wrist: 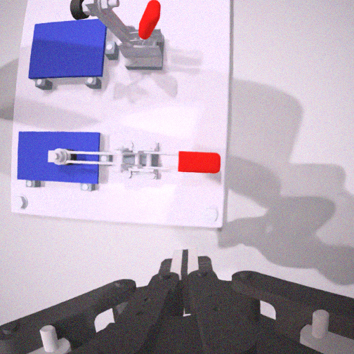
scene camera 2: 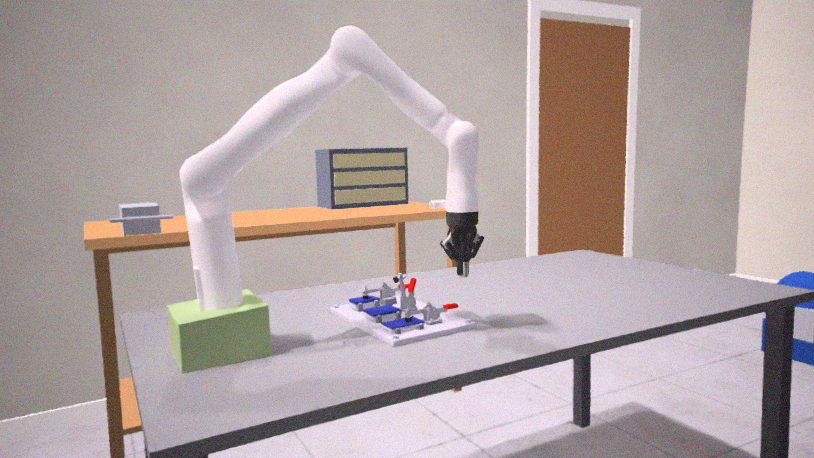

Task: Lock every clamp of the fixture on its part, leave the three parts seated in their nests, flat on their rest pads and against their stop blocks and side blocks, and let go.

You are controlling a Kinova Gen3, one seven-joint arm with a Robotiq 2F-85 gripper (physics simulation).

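Frame: origin at the arm's base, x left, y back, z up, level; metres.
Where they show: gripper, fingertip midpoint: (scene camera 2: 463, 276); arm's base, origin of the base link: (scene camera 2: 221, 304).
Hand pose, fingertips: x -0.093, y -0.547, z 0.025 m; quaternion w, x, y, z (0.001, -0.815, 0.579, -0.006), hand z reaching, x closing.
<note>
Things, the pixels of their top centre, and the offset from my fingertips. "pt": a spot on its surface instead. Level surfaces: height alone.
- fixture's white base plate, surface spot: (scene camera 2: 444, 326) pt dx +0.008, dy +0.047, dz -0.118 m
- red handle, surface spot: (scene camera 2: 450, 306) pt dx +0.052, dy +0.010, dz -0.084 m
- middle part, middle of its top: (scene camera 2: 382, 309) dx +0.143, dy +0.161, dz -0.097 m
- clamp's black tip, surface spot: (scene camera 2: 396, 279) pt dx +0.145, dy +0.119, dz -0.023 m
- far part, middle of its top: (scene camera 2: 364, 298) dx +0.252, dy +0.177, dz -0.092 m
- grey table, its level: dz -0.133 m
The fixture's white base plate (scene camera 2: 444, 326) (wrist: 165, 200) bears three blue parts. The near part (scene camera 2: 398, 324) (wrist: 35, 157) lies flat by its grey blocks; its clamp arm is down on it, with the red handle (scene camera 2: 450, 306) (wrist: 199, 162) lying outward. The middle part (scene camera 2: 380, 311) (wrist: 67, 52) is uncovered; its clamp's black tip (scene camera 2: 396, 279) (wrist: 79, 9) is raised and its red handle (scene camera 2: 412, 284) (wrist: 150, 19) stands up. The far part (scene camera 2: 359, 299) has its clamp arm down in the scene view. My gripper (scene camera 2: 463, 272) (wrist: 186, 264) is shut and empty, above the table beyond the handle side.
The fixture stands on a grey table (scene camera 2: 626, 296). The green block (scene camera 2: 224, 336) under the arm's base stands left of it. Behind are a wooden bench (scene camera 2: 273, 219), a drawer cabinet (scene camera 2: 370, 177) and a grey box (scene camera 2: 140, 225) with a bar.
</note>
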